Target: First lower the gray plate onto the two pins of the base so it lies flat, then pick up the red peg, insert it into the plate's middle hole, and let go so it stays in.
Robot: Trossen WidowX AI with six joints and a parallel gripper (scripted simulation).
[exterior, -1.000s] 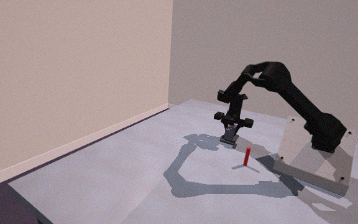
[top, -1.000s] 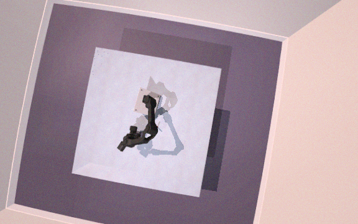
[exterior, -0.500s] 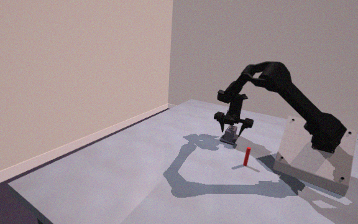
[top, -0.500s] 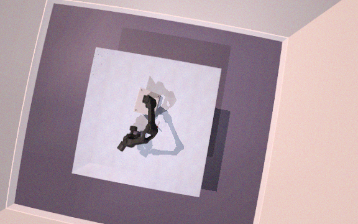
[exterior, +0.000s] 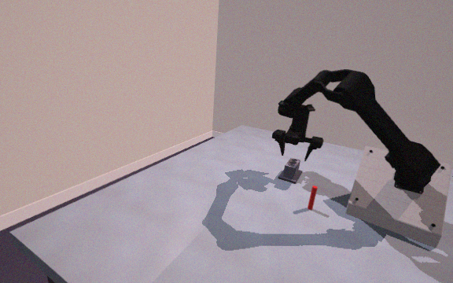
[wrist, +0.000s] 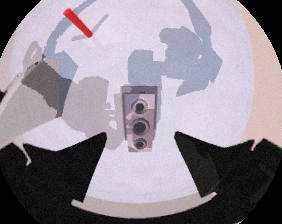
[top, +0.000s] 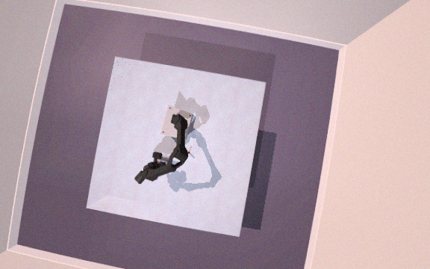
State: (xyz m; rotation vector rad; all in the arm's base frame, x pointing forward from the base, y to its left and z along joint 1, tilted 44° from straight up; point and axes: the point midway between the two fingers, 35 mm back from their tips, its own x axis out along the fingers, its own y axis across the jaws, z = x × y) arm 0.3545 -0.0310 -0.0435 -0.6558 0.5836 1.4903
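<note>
Right now my gripper tip is 30 mm above the gray plate. From my gripper tip the other things lie so: red peg: 120 mm behind, 190 mm to the left, 40 mm below.
</note>
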